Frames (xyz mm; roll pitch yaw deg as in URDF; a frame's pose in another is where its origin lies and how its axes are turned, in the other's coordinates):
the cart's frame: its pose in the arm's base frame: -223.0 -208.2 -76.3 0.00 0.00 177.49
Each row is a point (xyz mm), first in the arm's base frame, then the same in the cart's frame.
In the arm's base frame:
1: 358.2 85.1 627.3
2: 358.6 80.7 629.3
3: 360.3 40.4 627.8
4: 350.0 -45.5 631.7
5: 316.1 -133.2 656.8
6: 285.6 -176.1 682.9
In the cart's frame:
1: -567.8 -318.5 703.6
2: -568.4 -314.1 705.6
3: -571.9 -273.9 704.1
4: -565.3 -187.6 708.0
5: -535.3 -98.5 733.1
6: -506.7 -54.3 759.2

